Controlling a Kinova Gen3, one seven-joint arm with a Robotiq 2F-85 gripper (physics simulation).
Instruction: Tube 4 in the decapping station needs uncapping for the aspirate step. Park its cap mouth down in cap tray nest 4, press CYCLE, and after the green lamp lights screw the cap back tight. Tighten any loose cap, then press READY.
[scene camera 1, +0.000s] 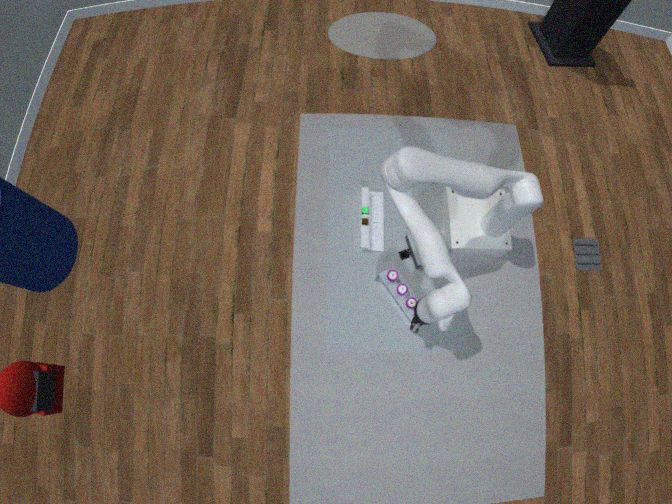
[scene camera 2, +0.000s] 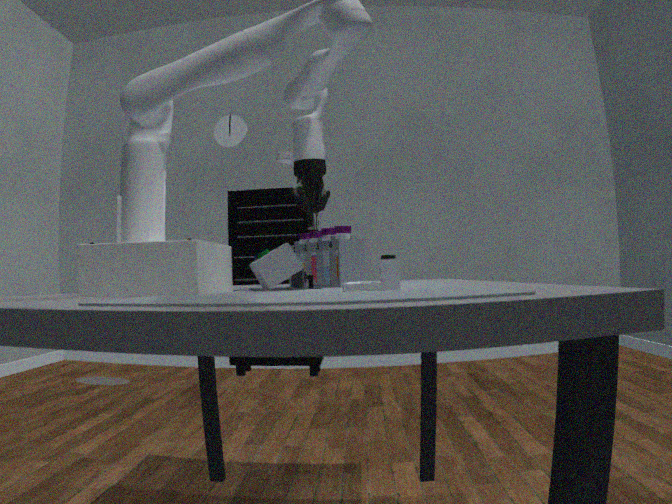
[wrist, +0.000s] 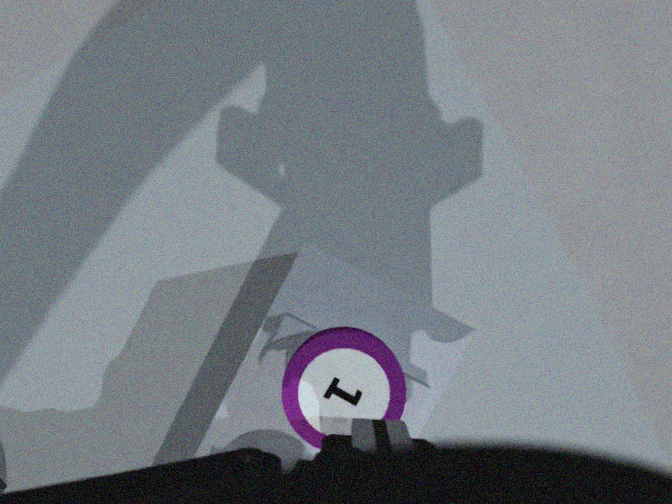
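Note:
A tube rack stands on the grey mat with three purple-capped tubes showing from above; its near end is hidden under my wrist. In the wrist view a purple-rimmed cap marked 1 lies just past my fingertips. My gripper points straight down with its pads pressed together and nothing between them. In the side view it hangs just above the row of purple caps. The control panel shows a lit green lamp and a brown button. I cannot make out tube 4 or the tray nests.
A white box sits at the arm's base. A small white bottle with a black cap and a low flat tray stand beside the rack. A dark slatted chair is behind the table.

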